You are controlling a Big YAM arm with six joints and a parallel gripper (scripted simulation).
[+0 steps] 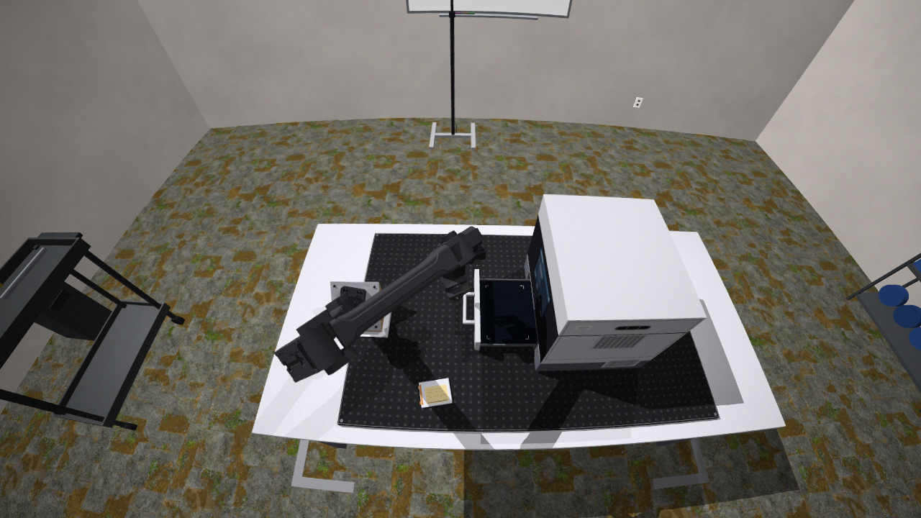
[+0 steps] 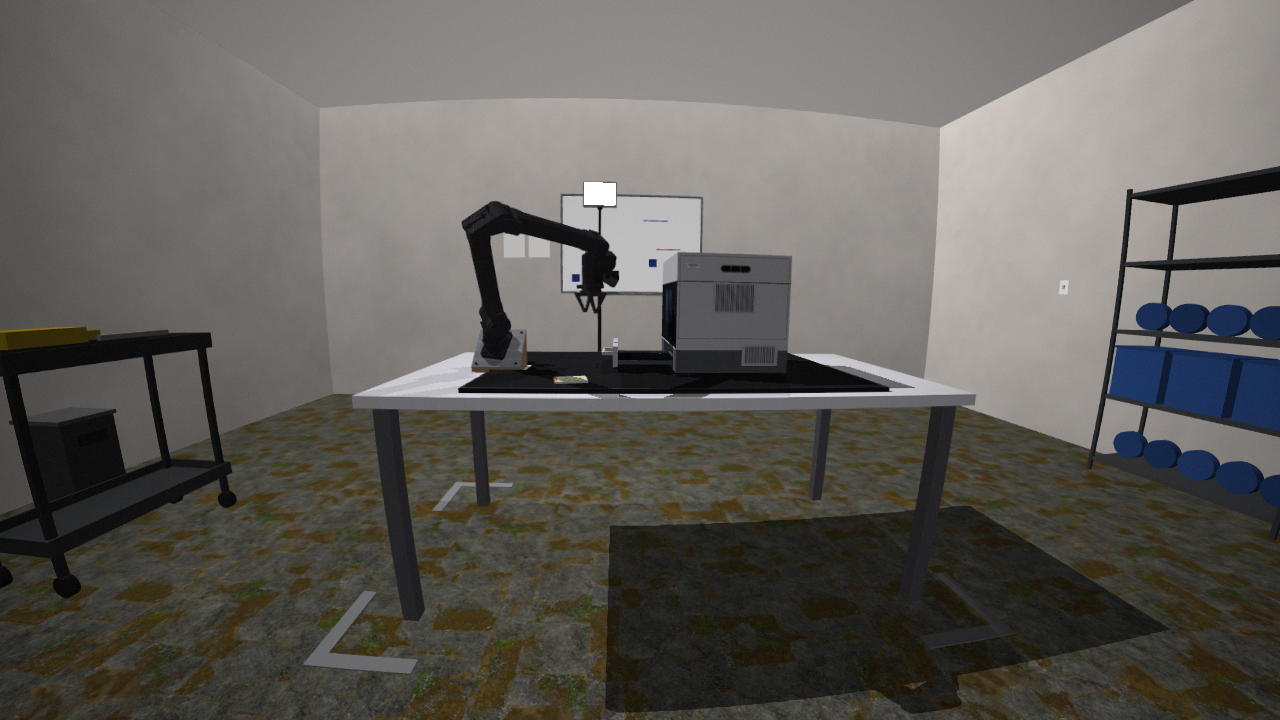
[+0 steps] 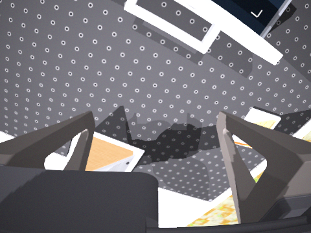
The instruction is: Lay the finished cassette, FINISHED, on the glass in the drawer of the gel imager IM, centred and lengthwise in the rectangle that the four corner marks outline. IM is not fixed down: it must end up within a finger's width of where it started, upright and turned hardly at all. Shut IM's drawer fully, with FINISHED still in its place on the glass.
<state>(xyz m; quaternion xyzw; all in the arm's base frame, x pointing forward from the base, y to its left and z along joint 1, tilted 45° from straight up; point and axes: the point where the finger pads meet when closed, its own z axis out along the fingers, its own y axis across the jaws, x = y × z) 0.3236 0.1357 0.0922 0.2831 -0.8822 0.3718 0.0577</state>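
My hand is 2 cm past the finished cassette, 28 cm to the left of it and 20 cm above it. From my hand the other things lie so: imager drawer: 20 cm ahead, 3 cm to the left, 16 cm below.
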